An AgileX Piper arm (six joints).
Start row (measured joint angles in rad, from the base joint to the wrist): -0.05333, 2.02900, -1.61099, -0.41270, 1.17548, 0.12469
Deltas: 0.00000, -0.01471, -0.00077, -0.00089, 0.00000, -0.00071; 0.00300, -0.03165, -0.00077, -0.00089, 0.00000, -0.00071; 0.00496, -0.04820, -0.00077, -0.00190, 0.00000, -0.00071; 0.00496, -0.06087, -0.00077, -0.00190, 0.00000, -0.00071; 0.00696, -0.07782, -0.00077, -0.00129, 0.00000, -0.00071; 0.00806, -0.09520, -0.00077, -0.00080, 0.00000, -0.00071; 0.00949, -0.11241, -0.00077, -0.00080, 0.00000, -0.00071; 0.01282, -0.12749, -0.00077, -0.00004, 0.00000, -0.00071; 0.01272, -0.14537, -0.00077, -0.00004, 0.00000, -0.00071; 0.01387, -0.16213, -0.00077, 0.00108, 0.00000, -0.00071; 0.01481, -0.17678, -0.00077, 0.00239, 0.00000, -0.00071; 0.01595, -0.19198, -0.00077, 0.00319, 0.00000, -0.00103; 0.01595, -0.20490, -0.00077, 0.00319, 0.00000, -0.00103; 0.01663, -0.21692, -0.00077, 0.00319, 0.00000, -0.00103; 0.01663, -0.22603, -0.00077, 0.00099, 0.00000, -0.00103; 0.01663, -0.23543, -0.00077, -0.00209, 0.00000, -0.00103; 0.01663, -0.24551, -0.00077, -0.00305, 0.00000, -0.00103; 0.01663, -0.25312, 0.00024, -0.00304, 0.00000, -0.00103; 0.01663, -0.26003, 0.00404, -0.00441, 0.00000, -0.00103
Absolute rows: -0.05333, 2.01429, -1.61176, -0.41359, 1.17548, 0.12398; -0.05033, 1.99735, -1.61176, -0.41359, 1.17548, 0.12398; -0.04837, 1.98080, -1.61176, -0.41460, 1.17548, 0.12398; -0.04837, 1.96813, -1.61176, -0.41460, 1.17548, 0.12398; -0.04637, 1.95118, -1.61176, -0.41399, 1.17548, 0.12398; -0.04527, 1.93380, -1.61176, -0.41350, 1.17548, 0.12398; -0.04384, 1.91659, -1.61176, -0.41350, 1.17548, 0.12398; -0.04051, 1.90151, -1.61176, -0.41274, 1.17548, 0.12398; -0.04061, 1.88363, -1.61176, -0.41274, 1.17548, 0.12398; -0.03946, 1.86687, -1.61176, -0.41162, 1.17548, 0.12398; -0.03852, 1.85222, -1.61176, -0.41031, 1.17548, 0.12398; -0.03738, 1.83702, -1.61176, -0.40951, 1.17548, 0.12366; -0.03738, 1.82410, -1.61176, -0.40951, 1.17548, 0.12366; -0.03670, 1.81208, -1.61176, -0.40951, 1.17548, 0.12366; -0.03670, 1.80297, -1.61176, -0.41171, 1.17548, 0.12366; -0.03670, 1.79357, -1.61176, -0.41479, 1.17548, 0.12366; -0.03670, 1.78349, -1.61176, -0.41575, 1.17548, 0.12366; -0.03670, 1.77588, -1.61075, -0.41574, 1.17548, 0.12366; -0.03670, 1.76897, -1.60695, -0.41711, 1.17548, 0.12366
